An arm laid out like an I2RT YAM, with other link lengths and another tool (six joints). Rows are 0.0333 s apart.
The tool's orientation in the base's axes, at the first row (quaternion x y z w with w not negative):
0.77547 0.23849 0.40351 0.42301
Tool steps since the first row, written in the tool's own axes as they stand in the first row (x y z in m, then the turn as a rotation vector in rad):
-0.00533 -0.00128 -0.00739 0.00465 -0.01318 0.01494
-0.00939 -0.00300 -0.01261 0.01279 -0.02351 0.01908
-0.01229 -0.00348 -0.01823 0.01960 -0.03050 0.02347
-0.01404 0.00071 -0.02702 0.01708 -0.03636 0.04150
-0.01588 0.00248 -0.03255 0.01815 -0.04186 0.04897
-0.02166 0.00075 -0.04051 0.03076 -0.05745 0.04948
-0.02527 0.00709 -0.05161 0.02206 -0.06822 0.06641
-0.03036 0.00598 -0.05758 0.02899 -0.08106 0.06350
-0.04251 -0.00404 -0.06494 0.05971 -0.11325 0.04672
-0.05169 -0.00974 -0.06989 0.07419 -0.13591 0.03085
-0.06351 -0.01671 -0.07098 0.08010 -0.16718 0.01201
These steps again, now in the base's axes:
-0.00914 0.00031 -0.00101 0.01460 0.00335 -0.01394
-0.01579 0.00075 -0.00254 0.02229 0.01267 -0.02056
-0.02208 0.00155 -0.00240 0.02954 0.01918 -0.02500
-0.03021 0.00217 0.00320 0.04288 0.01212 -0.03674
-0.03577 0.00248 0.00567 0.04951 0.01232 -0.04332
-0.04565 0.00298 0.00427 0.05656 0.02929 -0.05136
-0.05668 0.00221 0.01163 0.06538 0.02095 -0.06955
-0.06450 0.00194 0.01042 0.06649 0.03401 -0.07659
-0.07769 0.00200 -0.00090 0.06891 0.08065 -0.08556
-0.08710 0.00078 -0.00807 0.06325 0.11028 -0.09363
-0.09482 -0.00344 -0.01865 0.05008 0.13974 -0.11169

